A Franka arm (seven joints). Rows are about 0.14 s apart.
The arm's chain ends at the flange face. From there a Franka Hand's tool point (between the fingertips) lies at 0.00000 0.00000 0.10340 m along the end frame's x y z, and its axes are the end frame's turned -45 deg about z.
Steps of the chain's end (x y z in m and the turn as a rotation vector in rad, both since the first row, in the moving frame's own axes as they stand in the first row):
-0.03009 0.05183 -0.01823 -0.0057 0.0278 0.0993
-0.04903 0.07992 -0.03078 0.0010 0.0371 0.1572
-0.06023 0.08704 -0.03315 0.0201 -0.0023 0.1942
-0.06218 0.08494 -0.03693 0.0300 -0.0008 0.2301
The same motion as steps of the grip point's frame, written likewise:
-0.05643 0.01790 -0.01827 -0.0237 0.0156 0.0993
-0.08861 0.02469 -0.03085 -0.0255 0.0269 0.1572
-0.10268 0.01746 -0.03317 0.0158 0.0126 0.1942
-0.10166 0.01411 -0.03698 0.0218 0.0206 0.2301

